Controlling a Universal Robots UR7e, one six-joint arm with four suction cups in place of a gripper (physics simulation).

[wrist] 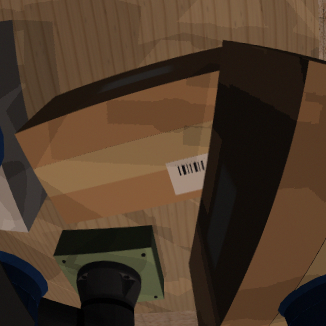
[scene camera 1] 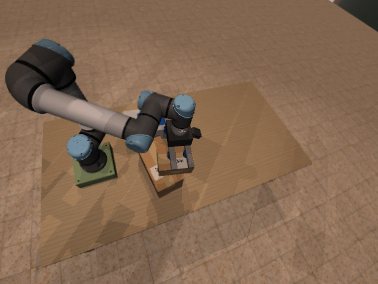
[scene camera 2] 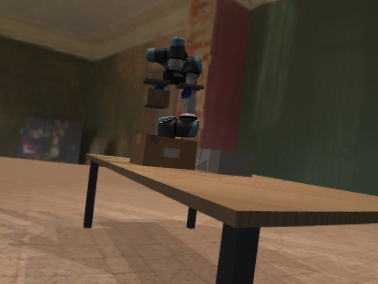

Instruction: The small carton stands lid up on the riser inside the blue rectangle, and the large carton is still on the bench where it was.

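Seen in the pictures: hand, tool point: (wrist: 167, 233) (scene camera 2: 172, 95); arm's base, link origin: (wrist: 108, 279) (scene camera 1: 94, 160).
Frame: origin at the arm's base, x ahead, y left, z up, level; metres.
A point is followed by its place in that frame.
My suction gripper (scene camera 1: 178, 154) (scene camera 2: 173, 89) {y -0.131, x 0.466, z 0.288 m} is shut on the small carton (scene camera 1: 176, 171) {y -0.259, x 0.440, z 0.262 m} (scene camera 2: 157, 98) {y -0.218, x 0.521, z 0.251 m} (wrist: 280, 215) {y -0.163, x 0.483, z 0.298 m}, which hangs lid up from some of its cups, high above the bench. In the wrist view it fills the right side. The large carton (scene camera 1: 159, 186) {y -0.257, x 0.356, z 0.077 m} (scene camera 2: 165, 153) {y -0.129, x 0.462, z -0.005 m} (wrist: 125, 145) {y -0.087, x 0.391, z 0.078 m} stands on the bench below, partly hidden by the small carton in the first scene view and in the wrist view. The grey riser (scene camera 1: 131, 114) {y 0.281, x 0.251, z 0.044 m} (scene camera 2: 232, 162) {y 0.199, x 0.559, z -0.011 m} (wrist: 17, 100) {y 0.121, x 0.416, z -0.054 m} stands beside the large carton. The blue rectangle (scene camera 1: 159, 120) on it is mostly hidden behind the arm.
The arm's green base block (scene camera 1: 111, 172) {y -0.092, x 0.096, z -0.008 m} (wrist: 145, 272) {y -0.088, x 0.025, z -0.007 m} sits on the wooden bench (scene camera 1: 240, 130) {y 0.089, x 1.046, z -0.076 m} (scene camera 2: 300, 200) {y -0.017, x 1.335, z -0.076 m}, on the left in the first scene view. The upper arm (scene camera 1: 75, 110) {y -0.134, x 0.152, z 0.585 m} reaches over the bench, above part of the riser. The large carton is close to the riser.
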